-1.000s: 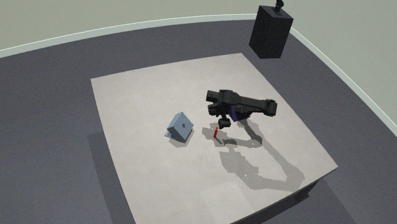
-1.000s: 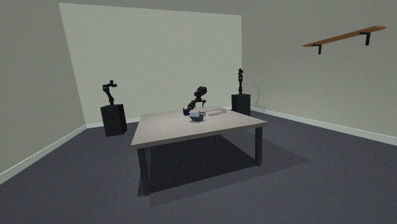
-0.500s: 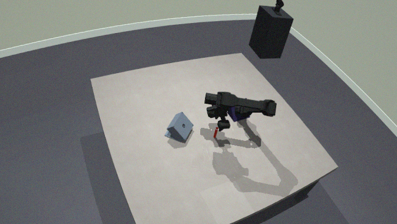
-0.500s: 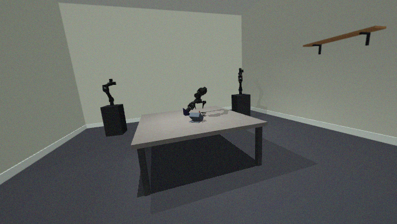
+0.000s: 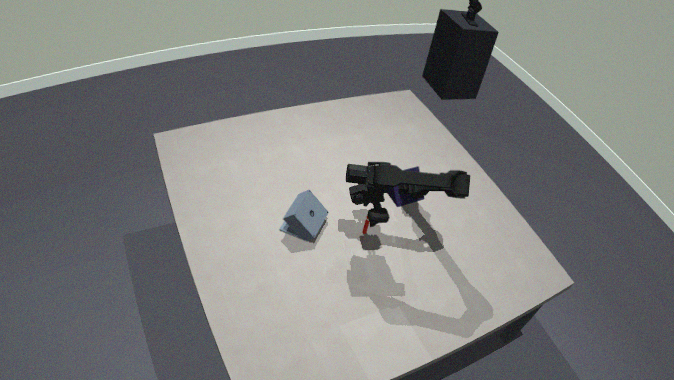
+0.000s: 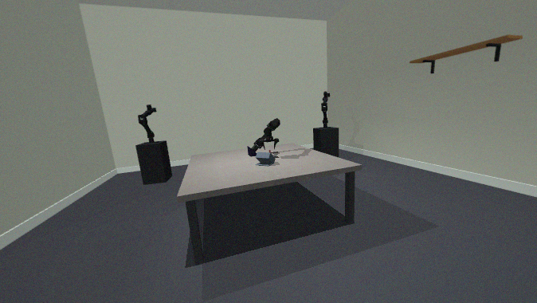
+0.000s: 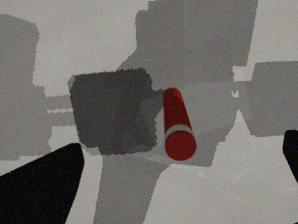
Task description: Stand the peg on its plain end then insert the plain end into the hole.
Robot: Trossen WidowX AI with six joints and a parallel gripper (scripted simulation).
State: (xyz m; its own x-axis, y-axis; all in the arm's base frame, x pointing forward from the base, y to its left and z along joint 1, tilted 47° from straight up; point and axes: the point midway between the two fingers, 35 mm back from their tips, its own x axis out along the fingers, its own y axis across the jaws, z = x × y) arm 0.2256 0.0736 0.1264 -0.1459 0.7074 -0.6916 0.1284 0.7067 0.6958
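Right now the red peg is 3 cm below my gripper tip. Also, from my gripper tip: blue-grey sloped panel: 19 cm ahead, 7 cm to the right, 4 cm below.
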